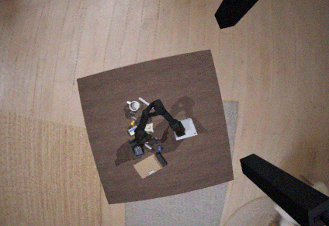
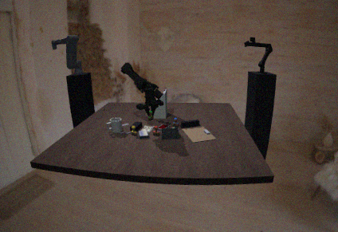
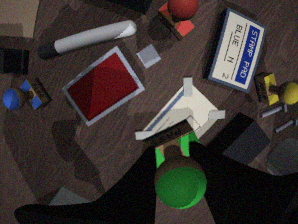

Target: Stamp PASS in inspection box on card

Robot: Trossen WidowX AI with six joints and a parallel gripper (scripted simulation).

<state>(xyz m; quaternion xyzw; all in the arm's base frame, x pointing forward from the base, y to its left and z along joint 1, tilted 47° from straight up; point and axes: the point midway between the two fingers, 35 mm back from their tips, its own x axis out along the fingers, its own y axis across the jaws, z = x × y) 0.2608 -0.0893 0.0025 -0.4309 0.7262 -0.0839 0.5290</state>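
Now: the white card 10 cm below my gripper tip, 3 cm to the right of it and 1 cm behind it. Also, from my gripper tip: green-knobbed stamp: right at my gripper tip; red ink pad: 9 cm below, 8 cm to the left; red-knobbed stamp: 11 cm ahead, 7 cm below, 4 cm to the left.
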